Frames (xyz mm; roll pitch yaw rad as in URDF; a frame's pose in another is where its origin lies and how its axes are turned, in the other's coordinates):
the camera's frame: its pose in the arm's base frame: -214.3 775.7 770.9 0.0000 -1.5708 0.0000
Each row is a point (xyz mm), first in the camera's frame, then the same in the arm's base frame.
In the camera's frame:
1: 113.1 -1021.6 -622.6
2: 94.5 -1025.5 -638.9
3: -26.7 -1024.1 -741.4
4: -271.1 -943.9 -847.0
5: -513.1 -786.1 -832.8
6: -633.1 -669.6 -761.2
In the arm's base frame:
1: 408.3 -245.9 884.0
2: 424.6 -249.8 865.4
3: 527.1 -248.4 744.2
4: 632.7 -168.2 499.8
5: 618.5 -10.4 257.8
6: 546.9 106.1 137.8

